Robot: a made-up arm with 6 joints.
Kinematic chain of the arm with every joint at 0, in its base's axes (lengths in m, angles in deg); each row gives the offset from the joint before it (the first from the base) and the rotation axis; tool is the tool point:
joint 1: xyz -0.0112 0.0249 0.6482 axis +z
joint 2: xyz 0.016 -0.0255 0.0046 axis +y
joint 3: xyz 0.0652 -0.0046 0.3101 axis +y
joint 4: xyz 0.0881 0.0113 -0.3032 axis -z
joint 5: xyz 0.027 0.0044 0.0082 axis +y
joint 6: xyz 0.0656 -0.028 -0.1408 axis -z
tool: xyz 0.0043 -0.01 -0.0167
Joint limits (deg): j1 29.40..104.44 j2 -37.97..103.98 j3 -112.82..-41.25 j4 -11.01..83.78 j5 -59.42..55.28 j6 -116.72..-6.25
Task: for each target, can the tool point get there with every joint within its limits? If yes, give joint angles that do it. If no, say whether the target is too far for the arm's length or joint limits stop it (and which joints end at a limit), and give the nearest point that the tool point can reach.
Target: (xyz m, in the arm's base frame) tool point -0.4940 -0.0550 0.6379
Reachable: no: joint limits stop it (at a limit: joint 1, joint 2, joint 3, joint 5, joint 6) | nearest point -0.0852 -0.0123 0.2925 | short by 0.537 m
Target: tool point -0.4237 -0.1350 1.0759
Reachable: no: joint limits stop it (at a limit: joint 1, joint 2, joint 3, joint 4, joint 5) | nearest point -0.2068 -0.0873 1.3490 | short by 0.352 m
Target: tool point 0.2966 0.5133 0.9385
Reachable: yes | joints 62.40 3.58 -81.68 38.08 31.38 -44.96
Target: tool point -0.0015 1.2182 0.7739
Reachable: no: too far | nearest point -0.0047 0.8195 0.7329 | short by 0.401 m
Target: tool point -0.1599 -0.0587 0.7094
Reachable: no: joint limits stop it (at a limit: joint 1, joint 2, joint 3, joint 5, joint 6) | nearest point -0.0769 -0.0305 0.2958 | short by 0.423 m
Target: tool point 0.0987 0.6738 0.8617
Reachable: yes | joints 96.31 28.07 -88.34 52.50 -36.92 -35.71
